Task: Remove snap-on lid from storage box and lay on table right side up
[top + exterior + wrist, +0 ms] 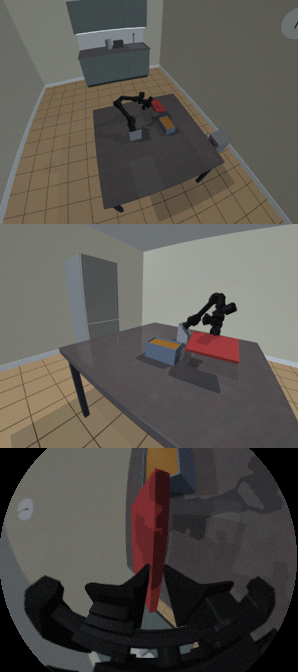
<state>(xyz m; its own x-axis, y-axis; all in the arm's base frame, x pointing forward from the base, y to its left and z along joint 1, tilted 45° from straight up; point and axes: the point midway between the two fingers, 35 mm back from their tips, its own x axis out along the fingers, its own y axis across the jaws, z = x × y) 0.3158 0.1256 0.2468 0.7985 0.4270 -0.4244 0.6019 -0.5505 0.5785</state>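
Right now my gripper tip is 7 cm short of the lid and 2 cm above it. Round my gripper tip: blue-grey storage box 8 cm ahead, 27 cm to the right, 13 cm below.
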